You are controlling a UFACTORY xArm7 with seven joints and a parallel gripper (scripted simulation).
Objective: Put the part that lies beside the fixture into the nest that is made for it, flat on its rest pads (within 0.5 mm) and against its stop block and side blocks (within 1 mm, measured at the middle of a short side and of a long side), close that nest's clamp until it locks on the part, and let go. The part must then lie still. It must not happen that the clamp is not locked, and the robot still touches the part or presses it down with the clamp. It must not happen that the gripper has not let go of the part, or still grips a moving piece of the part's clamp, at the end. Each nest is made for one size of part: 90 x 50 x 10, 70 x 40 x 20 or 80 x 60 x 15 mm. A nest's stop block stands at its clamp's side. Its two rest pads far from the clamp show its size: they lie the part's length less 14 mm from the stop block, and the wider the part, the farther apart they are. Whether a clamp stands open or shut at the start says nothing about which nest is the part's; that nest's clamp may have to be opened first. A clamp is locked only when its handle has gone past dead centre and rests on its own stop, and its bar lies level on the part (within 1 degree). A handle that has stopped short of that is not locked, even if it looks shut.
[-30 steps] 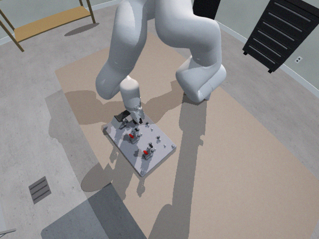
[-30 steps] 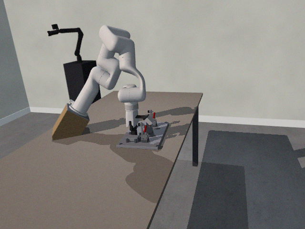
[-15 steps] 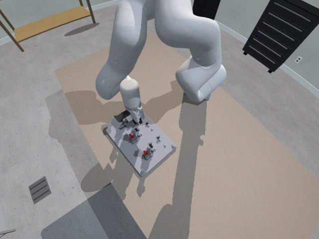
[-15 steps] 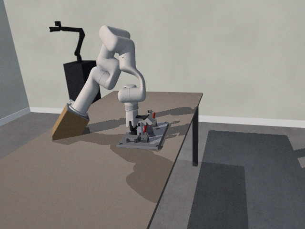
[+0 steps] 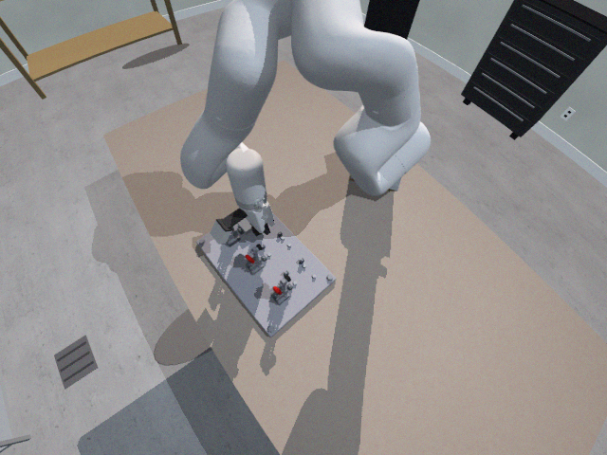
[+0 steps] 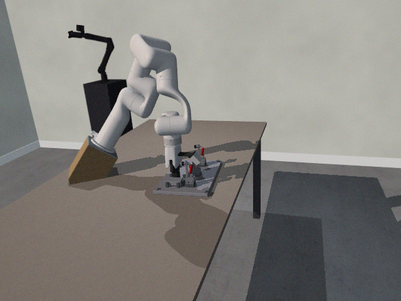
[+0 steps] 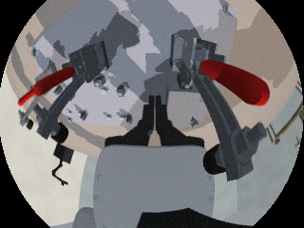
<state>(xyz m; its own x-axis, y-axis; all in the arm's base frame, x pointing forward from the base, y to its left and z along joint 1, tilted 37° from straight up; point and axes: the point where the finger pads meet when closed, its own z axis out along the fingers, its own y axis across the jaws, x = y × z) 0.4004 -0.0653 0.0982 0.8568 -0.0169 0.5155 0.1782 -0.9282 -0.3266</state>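
The grey block part lies 30 mm to the right of my hand, 10 mm below it and 10 mm ahead of it. Also, from my hand: grey fixture plate (80 mm to the left, 30 mm below, 30 mm ahead).
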